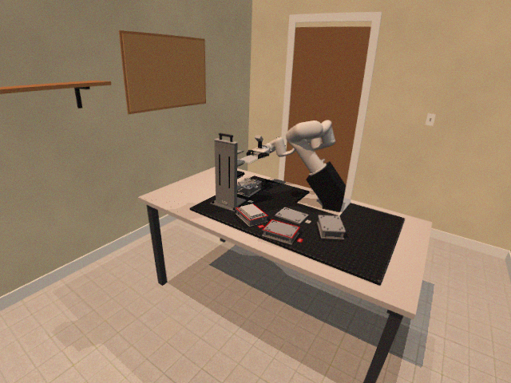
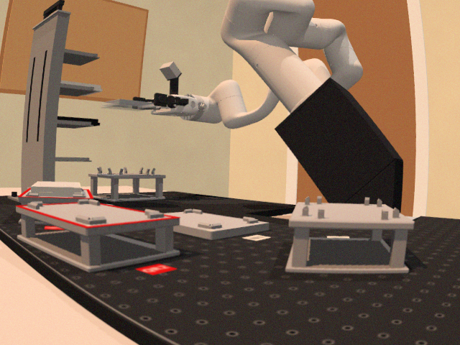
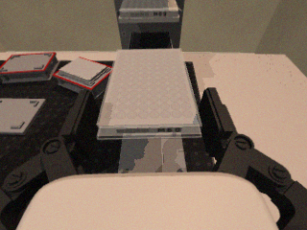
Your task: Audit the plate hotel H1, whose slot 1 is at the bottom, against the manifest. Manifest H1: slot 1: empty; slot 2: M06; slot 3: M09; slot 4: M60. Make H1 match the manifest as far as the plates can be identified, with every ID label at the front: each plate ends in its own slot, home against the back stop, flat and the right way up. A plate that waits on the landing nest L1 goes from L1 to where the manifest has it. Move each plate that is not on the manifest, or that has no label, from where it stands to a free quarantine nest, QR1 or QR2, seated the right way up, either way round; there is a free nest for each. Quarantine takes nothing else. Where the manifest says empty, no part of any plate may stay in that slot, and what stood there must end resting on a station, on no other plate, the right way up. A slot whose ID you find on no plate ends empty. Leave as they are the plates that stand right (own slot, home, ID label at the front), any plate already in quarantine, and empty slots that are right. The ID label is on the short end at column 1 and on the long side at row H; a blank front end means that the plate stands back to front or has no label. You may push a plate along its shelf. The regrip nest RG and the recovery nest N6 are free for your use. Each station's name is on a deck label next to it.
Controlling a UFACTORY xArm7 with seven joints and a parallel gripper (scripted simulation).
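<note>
My hand is 5 cm short of the clear plate, 1 cm to the right of it and 2 cm above it. Also, from my hand: hotel tower: 31 cm ahead, 5 cm to the left, 4 cm below; black plate: 23 cm ahead, 3 cm to the left, 7 cm below; RG label: 5 cm behind, 1 cm to the right, 25 cm below.
</note>
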